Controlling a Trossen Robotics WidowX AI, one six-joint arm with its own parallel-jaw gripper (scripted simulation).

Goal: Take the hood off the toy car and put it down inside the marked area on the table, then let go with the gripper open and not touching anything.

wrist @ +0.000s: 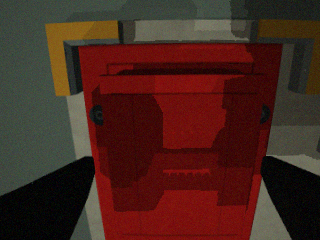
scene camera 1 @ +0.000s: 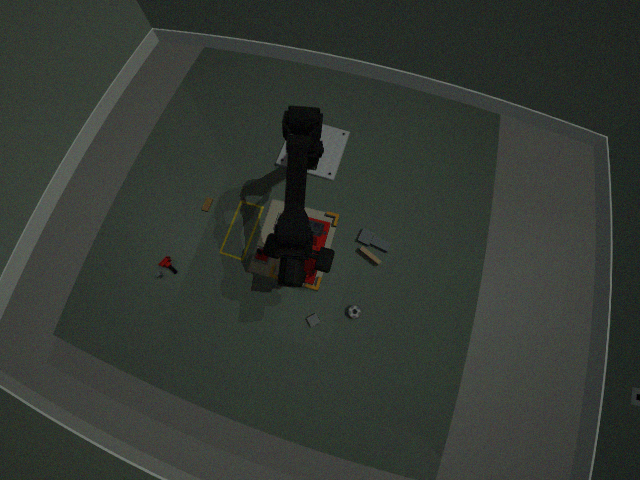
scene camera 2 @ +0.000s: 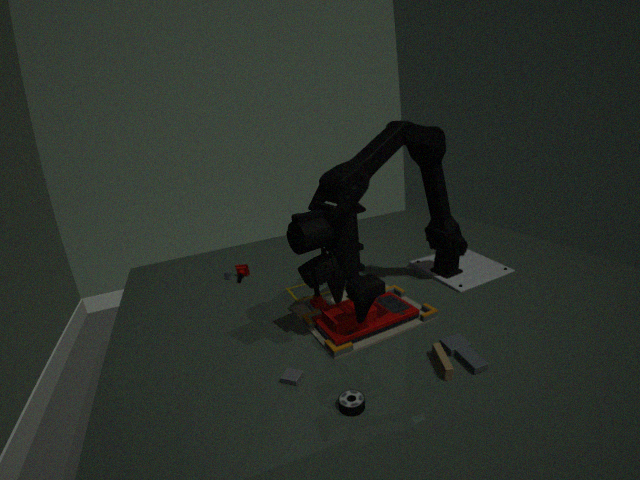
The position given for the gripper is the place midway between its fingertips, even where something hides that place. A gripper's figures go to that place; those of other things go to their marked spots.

Labels:
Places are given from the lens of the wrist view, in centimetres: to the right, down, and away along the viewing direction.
gripper (wrist: 177,164): 1, 2, 11
red hood (wrist: 181,142): 1, 1, 10

